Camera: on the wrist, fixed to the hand. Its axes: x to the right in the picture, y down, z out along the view.
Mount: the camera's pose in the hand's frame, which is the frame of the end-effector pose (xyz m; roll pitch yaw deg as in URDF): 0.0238 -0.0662 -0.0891 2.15 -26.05 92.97
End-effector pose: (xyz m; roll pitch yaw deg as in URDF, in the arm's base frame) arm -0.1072 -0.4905 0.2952 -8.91 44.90 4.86
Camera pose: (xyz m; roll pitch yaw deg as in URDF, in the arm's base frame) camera -0.1384 -0.5726 0.2233 49.23 -13.99 84.46
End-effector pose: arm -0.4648 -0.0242 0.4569 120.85 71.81 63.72
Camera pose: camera -0.5652 0.0219 0.4308 108.99 -12.38 4.74
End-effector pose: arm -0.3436 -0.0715 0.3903 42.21 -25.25 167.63
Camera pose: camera -0.4130 -0.0674 0.3005 -50.82 -55.04 -52.52
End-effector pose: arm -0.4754 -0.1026 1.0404 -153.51 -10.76 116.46
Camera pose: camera -0.4942 -0.1086 1.1522 -162.43 52.00 36.03
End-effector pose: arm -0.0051 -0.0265 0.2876 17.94 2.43 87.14
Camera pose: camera 0.0314 -0.0090 0.1815 4.26 -44.07 178.50
